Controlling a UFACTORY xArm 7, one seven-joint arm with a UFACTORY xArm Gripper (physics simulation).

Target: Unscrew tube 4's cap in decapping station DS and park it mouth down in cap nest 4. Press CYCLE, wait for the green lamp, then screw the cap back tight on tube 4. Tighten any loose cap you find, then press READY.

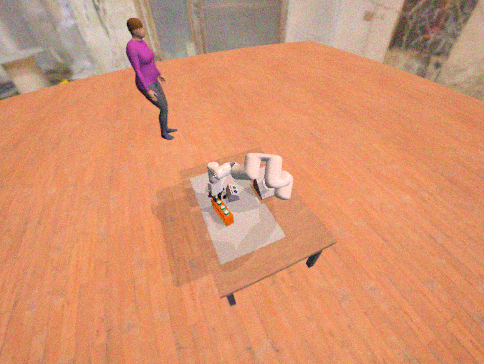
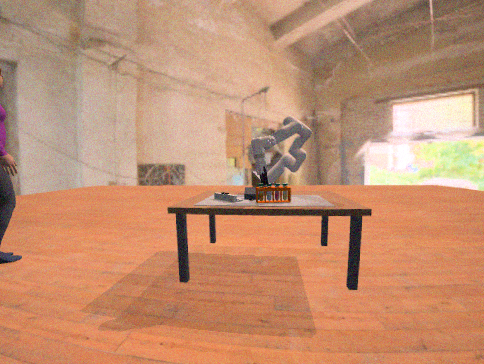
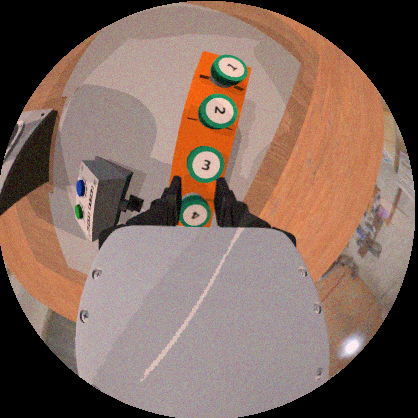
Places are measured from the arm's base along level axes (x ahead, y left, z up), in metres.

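Pixels of known places: gripper, fingertip midpoint: (image 1: 217, 200) (image 2: 265, 184) (image 3: 197, 189).
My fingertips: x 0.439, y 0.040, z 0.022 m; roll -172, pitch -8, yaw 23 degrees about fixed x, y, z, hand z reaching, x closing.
Note:
For each thing: its top centre in the pictures, then the offset to it from my fingertips. Level surfaces: height alone.
- orange decapping rack at its top centre: (image 3: 207, 137) (image 2: 273, 186) (image 1: 221, 205) dx -0.013, dy +0.051, dz -0.009 m
- cap 4 at its top centre: (image 3: 194, 215) dx +0.006, dy -0.024, dz +0.009 m
- grey button box at its top centre: (image 3: 83, 211) (image 2: 253, 187) (image 1: 231, 188) dx -0.140, dy -0.096, dz -0.028 m
- blue button at its top centre: (image 3: 77, 190) dx -0.160, dy -0.072, dz -0.037 m
- green button at its top centre: (image 3: 76, 214) dx -0.164, dy -0.117, dz -0.037 m
- low grey block at its top centre: (image 2: 228, 192) dx -0.061, dy -0.264, dz -0.059 m
- table at its surface level: dz -0.115 m
The orange decapping rack (image 3: 184, 136) (image 1: 226, 218) (image 2: 273, 200) holds green-rimmed caps numbered 1 to 4 in a row. My gripper (image 3: 197, 189) (image 1: 214, 194) (image 2: 264, 178) points straight down over the rack's near end. Its black fingers stand narrowed on either side of cap 4 (image 3: 193, 215), which sits on its tube. The left finger looks close against the cap's rim and a thin gap shows at the right finger. I cannot see a firm grip. Caps 3 (image 3: 205, 164), 2 (image 3: 218, 110) and 1 (image 3: 229, 69) sit on their tubes.
A grey button box (image 3: 105, 183) (image 1: 233, 191) with a blue button (image 3: 80, 187) and a green button (image 3: 78, 212) stands left of the rack. A low grey block (image 2: 227, 196) lies further left on the mat. A person (image 1: 147, 74) (image 2: 3, 168) stands well away from the table (image 1: 297, 235).

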